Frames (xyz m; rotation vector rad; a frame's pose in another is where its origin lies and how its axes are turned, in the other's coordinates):
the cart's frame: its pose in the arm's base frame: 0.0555 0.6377 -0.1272 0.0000 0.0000 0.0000
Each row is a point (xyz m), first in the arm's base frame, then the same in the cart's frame.
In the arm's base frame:
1: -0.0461 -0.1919 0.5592
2: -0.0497 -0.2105 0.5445
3: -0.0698 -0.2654 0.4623
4: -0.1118 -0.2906 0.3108
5: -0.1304 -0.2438 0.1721
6: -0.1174 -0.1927 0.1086
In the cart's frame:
1: -0.1016 -0.8296 0.6864
2: -0.1052 -0.8482 0.6717
3: -0.1253 -0.9031 0.5895
4: -0.1673 -0.9283 0.4380
5: -0.1859 -0.8815 0.2993
6: -0.1729 -0.8304 0.2358

